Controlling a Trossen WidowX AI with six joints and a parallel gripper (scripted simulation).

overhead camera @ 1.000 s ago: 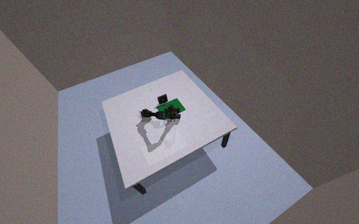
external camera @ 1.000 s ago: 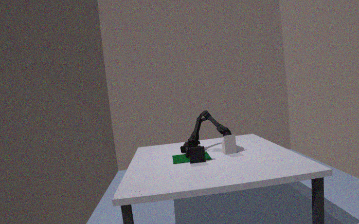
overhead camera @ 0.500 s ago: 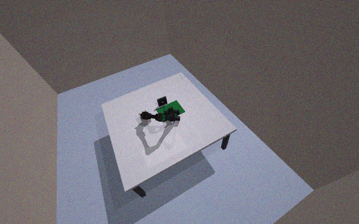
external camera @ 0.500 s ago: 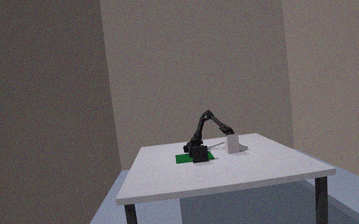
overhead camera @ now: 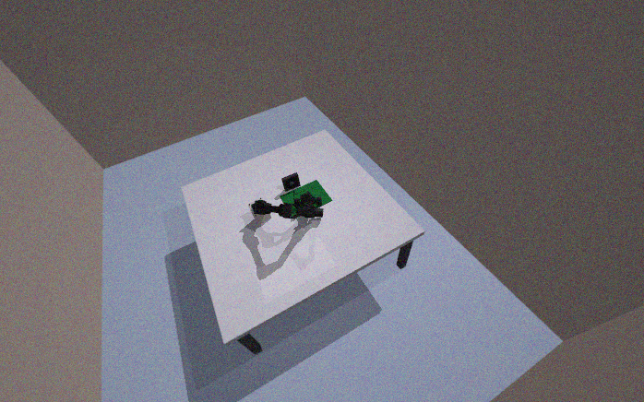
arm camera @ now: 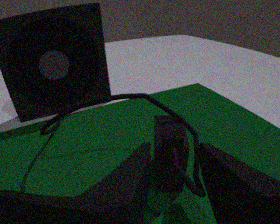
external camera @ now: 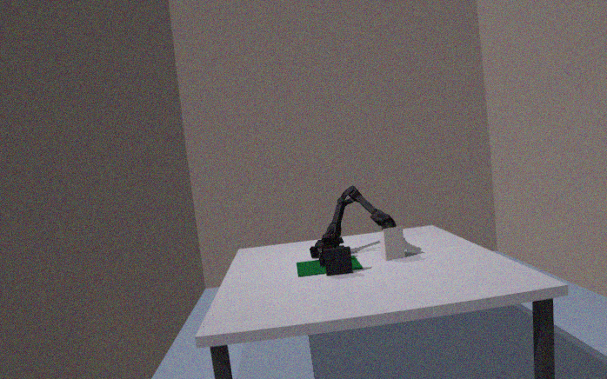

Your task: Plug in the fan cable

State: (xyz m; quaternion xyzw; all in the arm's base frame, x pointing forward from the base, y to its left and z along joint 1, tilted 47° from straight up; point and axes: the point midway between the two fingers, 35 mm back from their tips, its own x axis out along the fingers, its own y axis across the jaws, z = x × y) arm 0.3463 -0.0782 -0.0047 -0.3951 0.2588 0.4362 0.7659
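My gripper tip is 1 cm to the right of the dark plug and 1 cm above it. From my gripper tip the other things lie so: black fan 15 cm to the left, 5 cm behind, 3 cm above; then green board 5 cm below, 2 cm behind, 1 cm to the left.
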